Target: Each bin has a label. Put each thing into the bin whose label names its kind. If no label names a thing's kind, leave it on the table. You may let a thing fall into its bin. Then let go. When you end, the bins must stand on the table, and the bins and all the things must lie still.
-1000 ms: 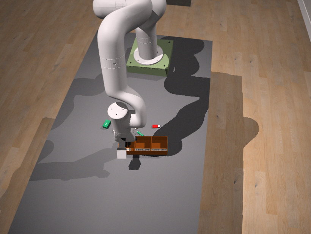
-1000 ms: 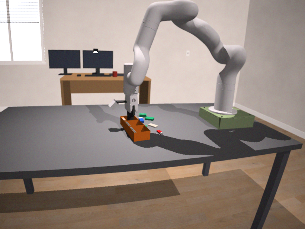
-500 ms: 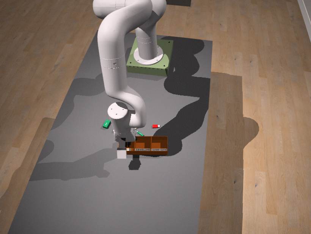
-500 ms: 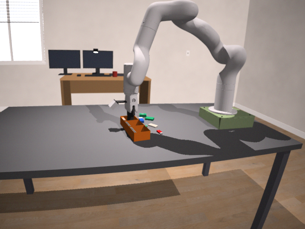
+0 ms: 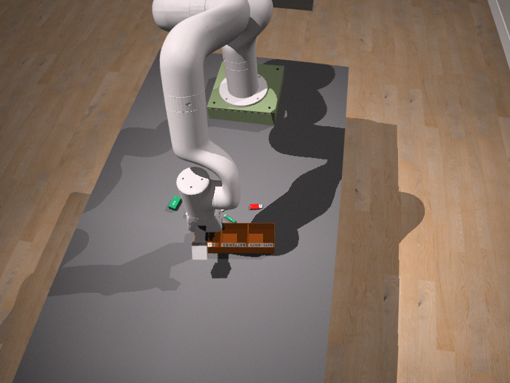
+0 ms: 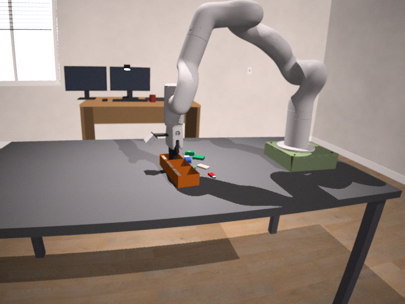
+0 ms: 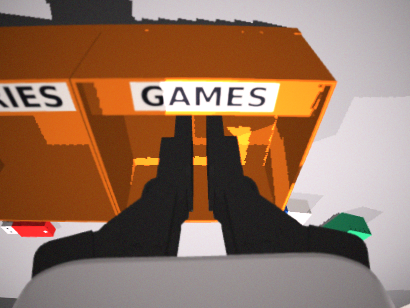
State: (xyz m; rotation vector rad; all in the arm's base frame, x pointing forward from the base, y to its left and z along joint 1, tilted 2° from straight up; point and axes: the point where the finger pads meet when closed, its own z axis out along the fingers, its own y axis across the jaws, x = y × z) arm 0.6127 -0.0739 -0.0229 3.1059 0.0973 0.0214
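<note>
My gripper is now 8 cm to the right of the orange three-part bin and 1 cm above it. Also, from my hand: eraser (9 cm behind, 6 cm to the right, 3 cm below); then white domino (12 cm behind, 4 cm to the left, 3 cm below); then green cylindrical battery (7 cm behind, 6 cm to the left, 3 cm below).
</note>
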